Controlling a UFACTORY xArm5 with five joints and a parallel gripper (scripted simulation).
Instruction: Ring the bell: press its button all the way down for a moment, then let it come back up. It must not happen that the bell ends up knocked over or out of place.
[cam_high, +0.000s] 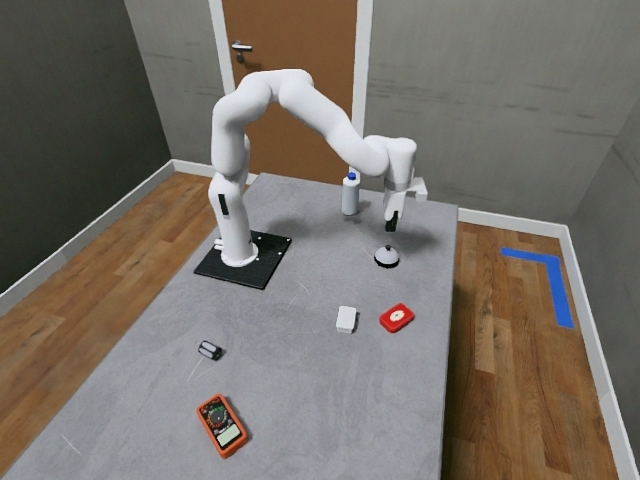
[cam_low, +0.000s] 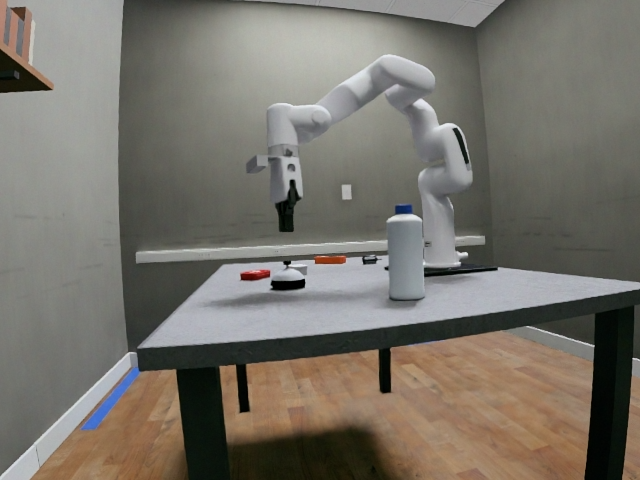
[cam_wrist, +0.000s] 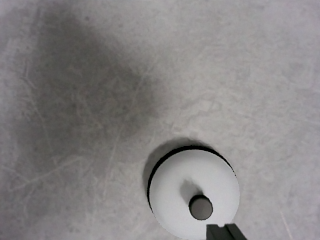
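My gripper is now 10 cm above the button. The rest, counted from my hand: red box: 8 cm ahead, 25 cm to the right, 14 cm below; white box: 8 cm behind, 29 cm to the right, 14 cm below; bell: 11 cm below.
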